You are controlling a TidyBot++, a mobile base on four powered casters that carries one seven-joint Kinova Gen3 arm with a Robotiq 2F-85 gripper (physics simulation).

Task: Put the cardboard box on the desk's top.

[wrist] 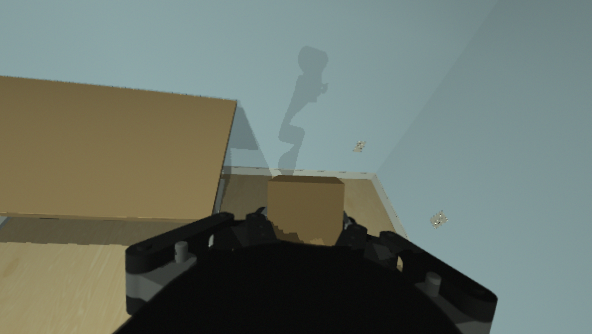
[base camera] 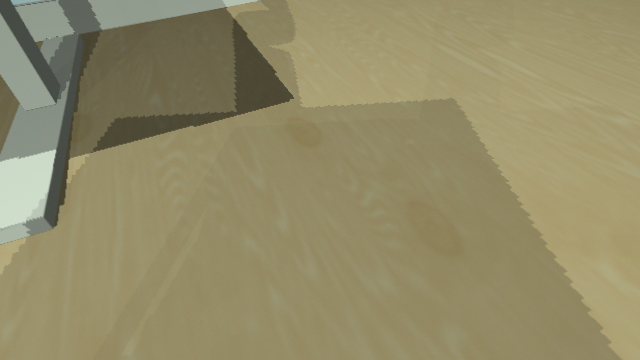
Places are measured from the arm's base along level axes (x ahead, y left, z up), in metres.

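Pixels of known places: gripper, fingertip midpoint: (wrist: 305, 217).
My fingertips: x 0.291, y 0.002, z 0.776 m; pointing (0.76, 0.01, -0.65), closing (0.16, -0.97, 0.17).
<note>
Behind a point stands the place of what it marks.
The cardboard box (wrist: 306, 207) {x 0.272, y 0.007, z 0.818 m} is a small brown block in the middle of the wrist view. My gripper (wrist: 305, 217) {x 0.291, y 0.002, z 0.776 m} is shut on it, with one finger at each side. The desk's brown top (wrist: 110, 150) {x 0.545, y 0.745, z 0.324 m} shows at the left of the wrist view, and its right end lies to the left of the box. The box appears over the floor strip beyond that end, beside the desk and not over its top. In the base camera view a grey-white desk leg and foot (base camera: 30, 200) show at the left; the box and gripper do not show there.
A light blue wall (wrist: 150, 40) {x 1.044, y 0.941, z 0.566 m} stands behind the desk, with a second wall (wrist: 525, 125) {x 1.199, y -0.874, z 0.680 m} at the right meeting it in a corner. A pale baseboard (wrist: 320, 172) {x 1.484, y -0.116, z -0.323 m} runs along the wall's foot. The wooden floor (base camera: 350, 225) {x 0.419, y -0.026, z -0.396 m} (wrist: 60, 285) {x 0.106, y 1.020, z -0.396 m} carries broad shadows.
</note>
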